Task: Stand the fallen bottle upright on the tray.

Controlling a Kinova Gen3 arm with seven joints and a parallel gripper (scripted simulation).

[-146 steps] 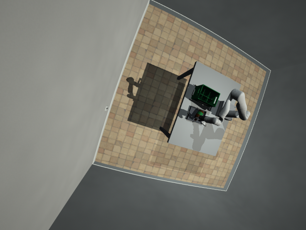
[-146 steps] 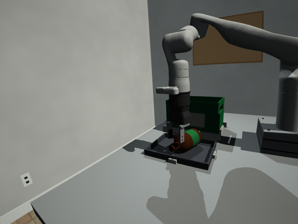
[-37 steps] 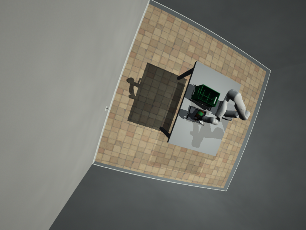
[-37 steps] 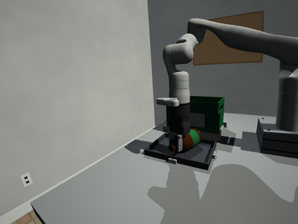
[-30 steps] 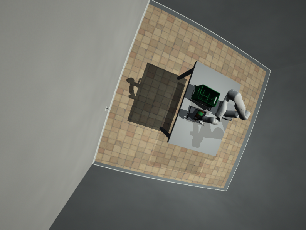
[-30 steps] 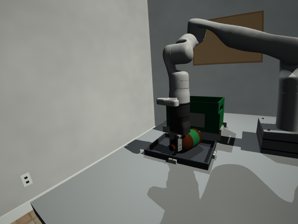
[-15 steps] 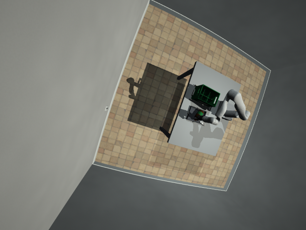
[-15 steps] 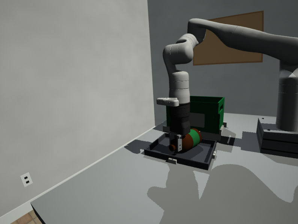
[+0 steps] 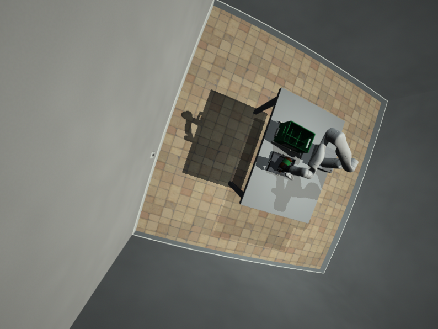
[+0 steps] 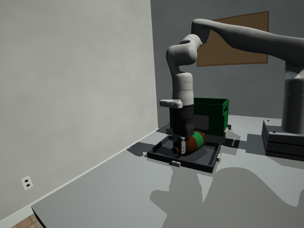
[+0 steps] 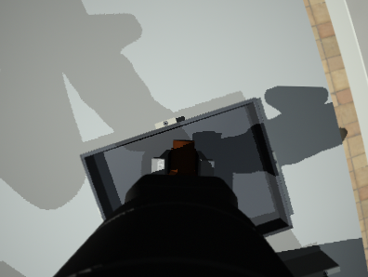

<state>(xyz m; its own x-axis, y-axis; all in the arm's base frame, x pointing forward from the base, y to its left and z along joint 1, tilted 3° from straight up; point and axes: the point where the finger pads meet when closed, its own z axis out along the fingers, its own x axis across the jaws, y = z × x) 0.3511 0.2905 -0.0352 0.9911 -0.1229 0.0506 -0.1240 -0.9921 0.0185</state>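
Now: hand 10 mm past the brown bottle, 50 mm to the left of it and 10 mm above it. The rest, counted from my hand: green crate (70 mm ahead, 300 mm to the right, 40 mm above); then black tray (50 mm to the right, 30 mm below).
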